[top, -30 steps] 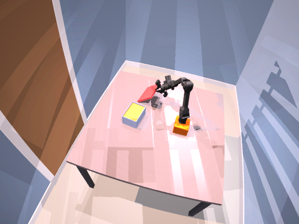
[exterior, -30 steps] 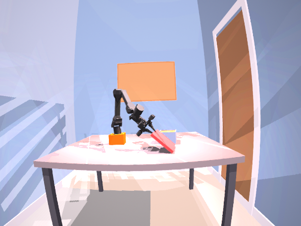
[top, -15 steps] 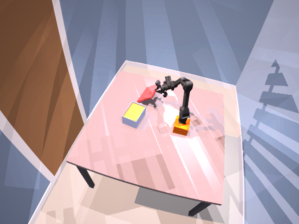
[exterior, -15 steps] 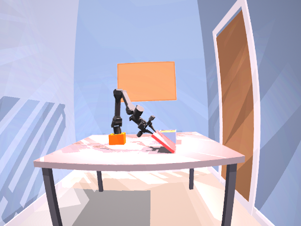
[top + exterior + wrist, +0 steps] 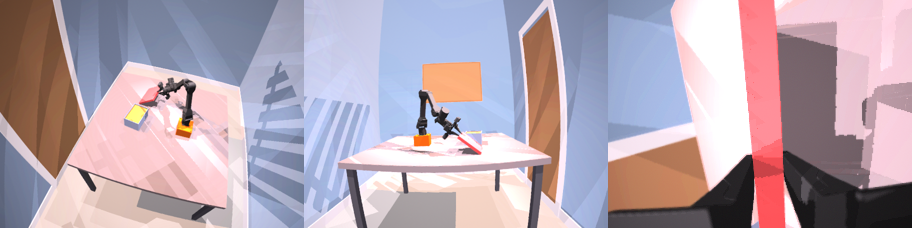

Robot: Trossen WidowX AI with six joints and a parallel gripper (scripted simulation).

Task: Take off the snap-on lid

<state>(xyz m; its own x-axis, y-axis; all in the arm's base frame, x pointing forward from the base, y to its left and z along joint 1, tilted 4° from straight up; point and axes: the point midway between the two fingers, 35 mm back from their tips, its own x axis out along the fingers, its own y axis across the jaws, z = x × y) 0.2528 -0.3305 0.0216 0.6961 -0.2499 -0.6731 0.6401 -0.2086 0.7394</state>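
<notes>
The lid is 70 mm ahead of my gripper tip, 20 mm to the right of it and 50 mm below it. Round my gripper tip: storage box (170 mm ahead, 290 mm to the left, 70 mm below).
</notes>
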